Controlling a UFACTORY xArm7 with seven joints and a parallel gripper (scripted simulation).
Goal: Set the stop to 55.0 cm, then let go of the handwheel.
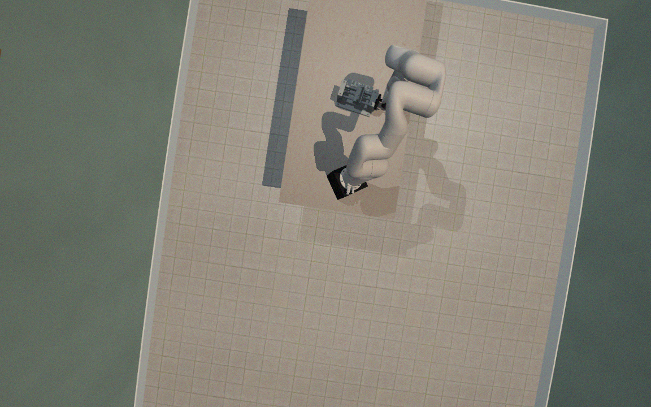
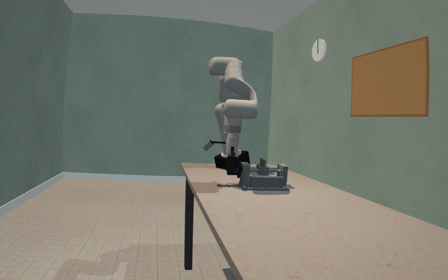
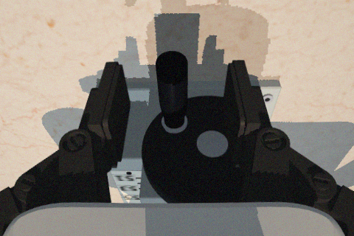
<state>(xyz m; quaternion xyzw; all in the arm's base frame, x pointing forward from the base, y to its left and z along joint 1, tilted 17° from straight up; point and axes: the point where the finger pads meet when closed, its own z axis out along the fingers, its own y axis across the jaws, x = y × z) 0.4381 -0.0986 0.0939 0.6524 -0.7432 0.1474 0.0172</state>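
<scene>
Right now the crank handle is 2 cm below my hand and 1 cm to the left of it. Also, from my hand: black handwheel 2 cm to the left, 2 cm below; then stop block 15 cm to the left, 1 cm ahead, 1 cm above.
</scene>
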